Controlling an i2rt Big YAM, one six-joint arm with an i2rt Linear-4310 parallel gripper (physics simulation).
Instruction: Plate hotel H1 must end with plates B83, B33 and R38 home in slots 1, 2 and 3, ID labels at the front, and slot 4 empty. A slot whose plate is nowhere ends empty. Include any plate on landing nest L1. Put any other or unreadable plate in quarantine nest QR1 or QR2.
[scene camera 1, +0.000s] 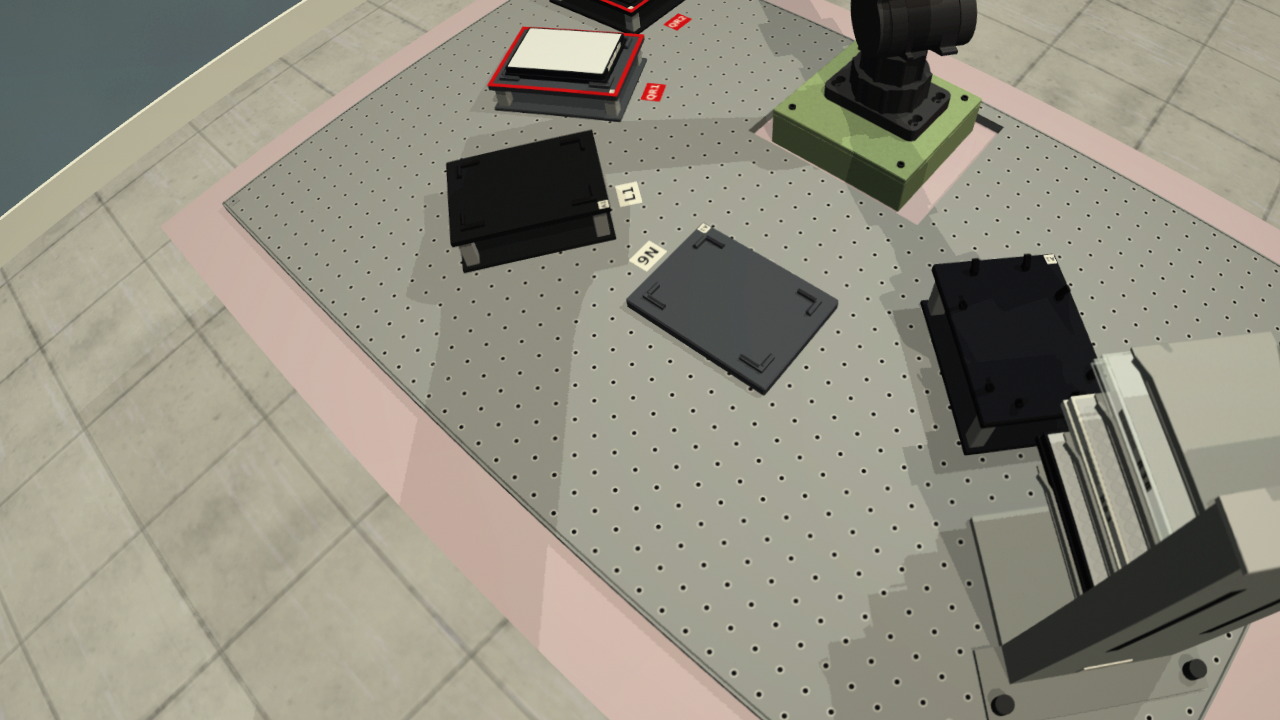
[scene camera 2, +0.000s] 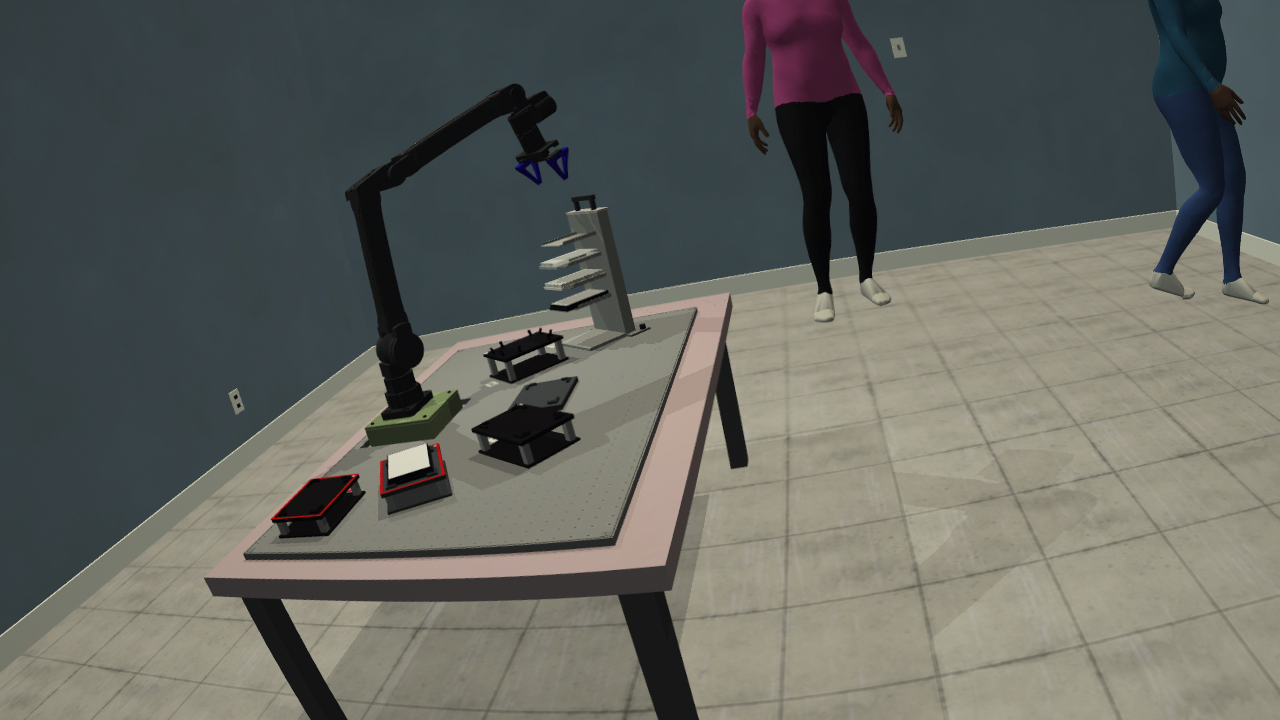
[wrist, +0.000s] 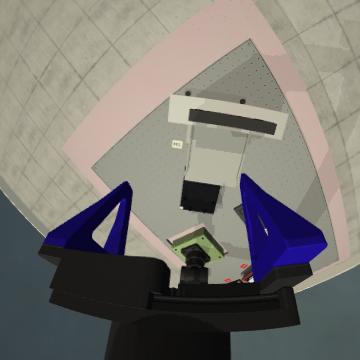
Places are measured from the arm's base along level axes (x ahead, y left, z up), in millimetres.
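Where they show: gripper, between the fingertips: (scene camera 2: 552, 181) (wrist: 182, 182); arm's base, origin of its link: (scene camera 1: 886, 99) (scene camera 2: 408, 408) (wrist: 195, 253).
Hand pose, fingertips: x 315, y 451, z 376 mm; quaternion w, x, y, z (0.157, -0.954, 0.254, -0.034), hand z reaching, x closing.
Observation:
Each offset is from my fingertips to the top centre of the thing. "spot": to the spot under its first point.
Plate hotel H1 (scene camera 1: 1118, 595) (scene camera 2: 610, 268) (wrist: 178, 111) stands at the table's far end in scene camera 2. Its lowest shelf holds a dark-looking plate {dx +9, dy -50, dz -294 mm} (scene camera 2: 578, 300). Above are a pale plate {dx +9, dy -50, dz -241 mm} (scene camera 2: 572, 280) and another pale plate {dx +9, dy -50, dz -188 mm} (scene camera 2: 568, 259). The top shelf {dx +16, dy -42, dz -149 mm} (scene camera 2: 563, 240) looks thin and bare. ID labels are unreadable. Landing nest L1 {dx +39, dy -661, dz -357 mm} (scene camera 1: 528, 188) (scene camera 2: 523, 422) is bare. A white-topped plate {dx -140, dy -789, dz -359 mm} (scene camera 1: 563, 51) (scene camera 2: 409, 462) sits on quarantine nest QR1 {spot: dx -104, dy -778, dz -408 mm} (scene camera 1: 556, 100) (scene camera 2: 420, 497). Quarantine nest QR2 {dx -314, dy -877, dz -367 mm} (scene camera 2: 315, 501) is bare. My gripper (scene camera 2: 552, 180) (wrist: 182, 182) is open and empty, high above the table beside the hotel's top.
A black pegged stand (scene camera 1: 1011, 344) (scene camera 2: 526, 345) (wrist: 200, 196) stands before the hotel. The low grey nest N6 {dx -4, dy -419, dz -395 mm} (scene camera 1: 729, 308) (scene camera 2: 546, 393) lies near L1. The green arm base (scene camera 1: 832, 156) (scene camera 2: 413, 425) (wrist: 210, 240) is at the table's side. Two people stand beyond the table.

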